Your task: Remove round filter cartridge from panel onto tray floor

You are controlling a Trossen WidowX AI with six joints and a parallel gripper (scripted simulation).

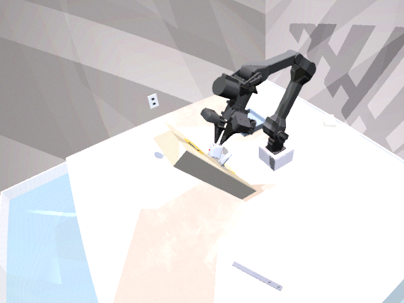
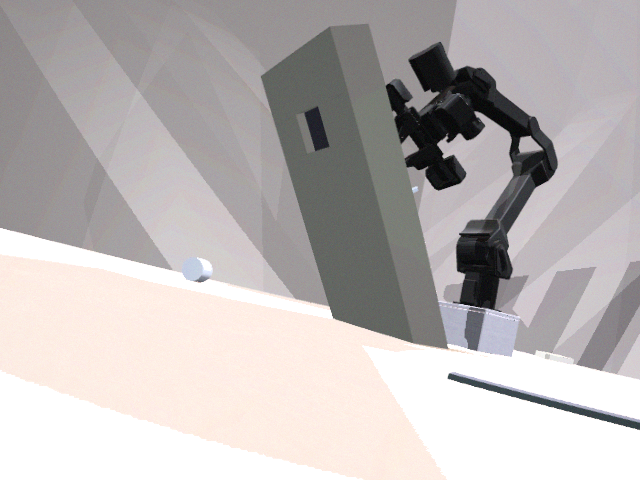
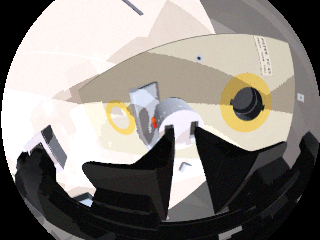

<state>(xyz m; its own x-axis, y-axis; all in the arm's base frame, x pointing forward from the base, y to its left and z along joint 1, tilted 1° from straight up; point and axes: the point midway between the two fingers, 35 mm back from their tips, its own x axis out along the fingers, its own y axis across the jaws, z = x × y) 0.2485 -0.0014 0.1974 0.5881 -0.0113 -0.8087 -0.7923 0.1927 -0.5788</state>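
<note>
Right now the round filter cartridge is 2 cm below my gripper tip and 1 cm ahead of it. From my gripper tip the other things lie so: service panel (5 cm below, 5 cm ahead); blue tray (34 cm behind, 28 cm to the right, 23 cm below); grey hatch flap (7 cm below).
</note>
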